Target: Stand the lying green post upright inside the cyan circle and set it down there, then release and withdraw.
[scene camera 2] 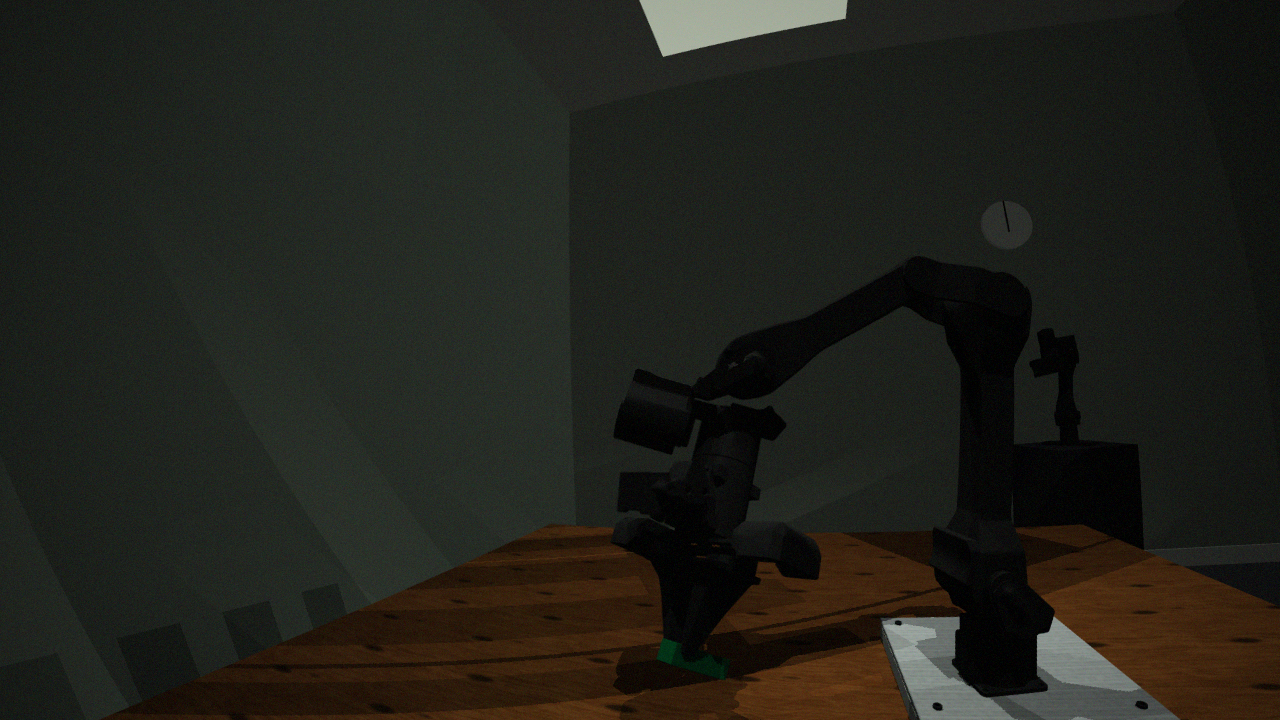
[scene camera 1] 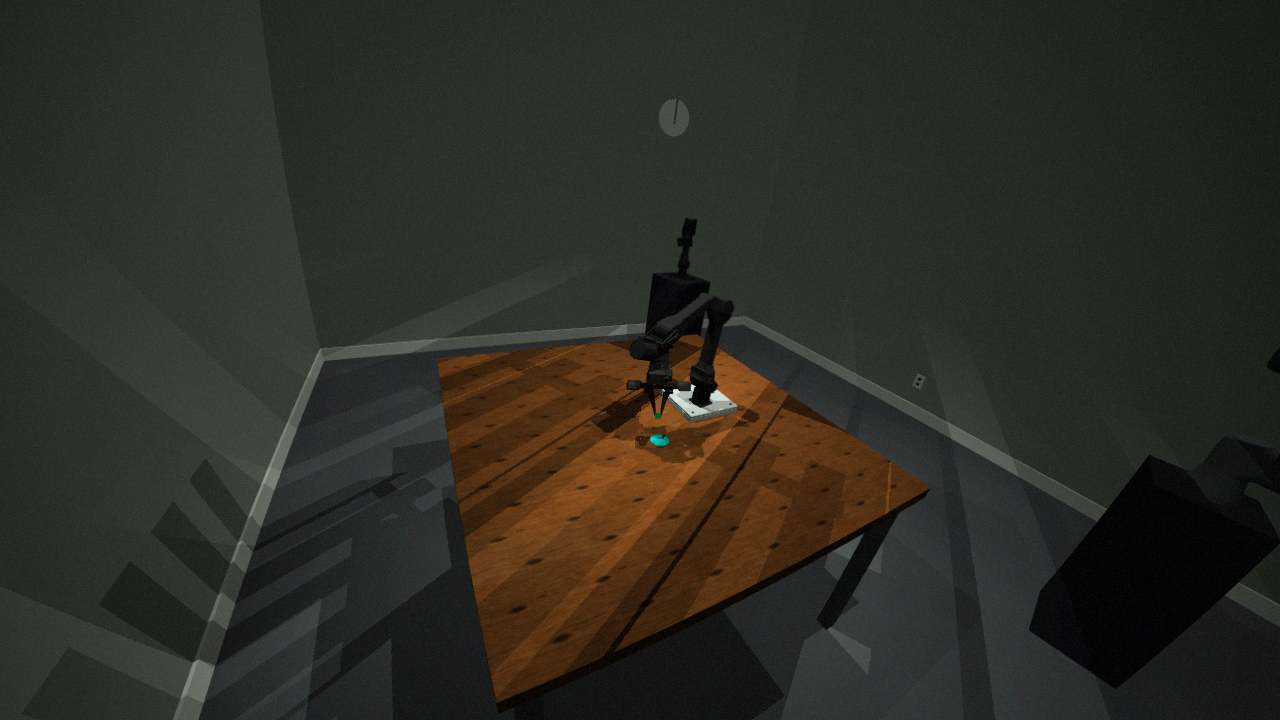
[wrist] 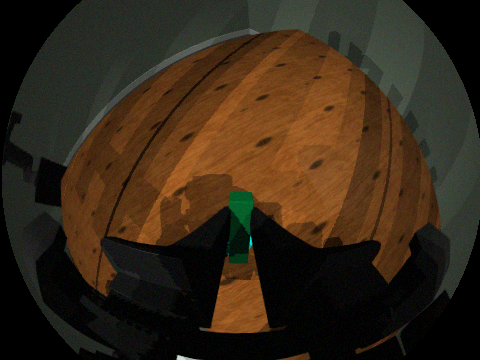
Labels:
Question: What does the gripper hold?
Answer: A green post.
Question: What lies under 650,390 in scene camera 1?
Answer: The gripper.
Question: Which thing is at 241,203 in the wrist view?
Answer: A green post.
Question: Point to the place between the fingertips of the gripper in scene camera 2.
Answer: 678,652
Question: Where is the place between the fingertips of the gripper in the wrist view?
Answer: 240,212

